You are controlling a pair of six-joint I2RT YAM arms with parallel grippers.
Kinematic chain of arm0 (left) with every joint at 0, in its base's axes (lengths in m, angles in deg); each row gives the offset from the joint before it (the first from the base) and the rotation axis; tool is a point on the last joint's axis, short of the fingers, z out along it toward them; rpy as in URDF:
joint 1: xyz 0 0 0.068 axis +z
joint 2: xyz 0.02 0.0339 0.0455 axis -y
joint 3: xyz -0.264 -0.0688 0 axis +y
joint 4: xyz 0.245 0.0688 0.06 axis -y
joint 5: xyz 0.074 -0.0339 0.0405 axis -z
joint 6: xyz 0.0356 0 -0.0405 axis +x
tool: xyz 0 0 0 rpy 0 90 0
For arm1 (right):
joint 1: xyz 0 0 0.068 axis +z
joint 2: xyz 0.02 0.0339 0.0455 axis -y
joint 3: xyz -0.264 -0.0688 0 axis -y
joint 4: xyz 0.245 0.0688 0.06 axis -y
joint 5: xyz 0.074 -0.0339 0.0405 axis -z
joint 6: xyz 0.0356 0 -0.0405 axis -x
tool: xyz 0 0 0 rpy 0 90 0
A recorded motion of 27 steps. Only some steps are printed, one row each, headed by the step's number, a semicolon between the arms.
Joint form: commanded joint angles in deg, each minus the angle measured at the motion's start. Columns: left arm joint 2, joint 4, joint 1, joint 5, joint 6, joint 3; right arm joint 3, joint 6, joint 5, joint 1, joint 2, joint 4.
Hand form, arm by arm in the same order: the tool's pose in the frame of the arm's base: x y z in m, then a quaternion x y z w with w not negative. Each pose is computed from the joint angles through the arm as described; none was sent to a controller.
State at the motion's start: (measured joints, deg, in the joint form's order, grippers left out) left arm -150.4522 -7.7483 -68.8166 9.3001 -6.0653 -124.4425; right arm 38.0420 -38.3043 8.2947 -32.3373 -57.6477 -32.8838
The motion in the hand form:
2: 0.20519 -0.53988 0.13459 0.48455 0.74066 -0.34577 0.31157; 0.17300 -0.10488 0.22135 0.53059 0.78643 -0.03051 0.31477
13: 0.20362 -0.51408 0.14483 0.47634 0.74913 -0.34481 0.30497; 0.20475 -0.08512 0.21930 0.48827 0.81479 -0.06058 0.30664
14: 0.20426 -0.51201 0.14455 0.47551 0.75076 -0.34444 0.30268; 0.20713 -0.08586 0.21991 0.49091 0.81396 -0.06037 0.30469
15: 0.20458 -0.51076 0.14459 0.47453 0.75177 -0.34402 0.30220; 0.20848 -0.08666 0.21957 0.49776 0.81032 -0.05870 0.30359
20: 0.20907 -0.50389 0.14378 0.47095 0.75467 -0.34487 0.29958; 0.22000 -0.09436 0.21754 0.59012 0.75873 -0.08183 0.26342
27: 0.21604 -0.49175 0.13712 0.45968 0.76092 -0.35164 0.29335; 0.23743 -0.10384 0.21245 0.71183 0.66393 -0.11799 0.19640
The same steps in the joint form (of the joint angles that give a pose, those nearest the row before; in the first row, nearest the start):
2: 2.87 -0.46 0.26 1.07 -1.49 3.83; 0.60 2.38 -2.73 2.09 -2.10 0.50
13: 10.10 2.47 1.12 1.50 -2.26 14.73; 3.66 0.93 4.30 11.77 -8.19 1.49
14: 10.45 2.48 1.27 1.66 -2.36 15.35; 4.27 0.54 4.36 11.82 -8.90 1.31
15: 10.70 2.56 1.35 1.65 -2.44 15.76; 4.52 -0.34 4.39 11.75 -9.38 1.36
20: 11.72 3.29 2.10 2.26 -2.56 17.74; 9.21 -12.52 9.17 11.68 -15.38 -4.06
27: 13.08 5.97 3.38 3.56 -3.59 21.83; 17.12 -32.07 13.76 11.67 -24.93 -14.65

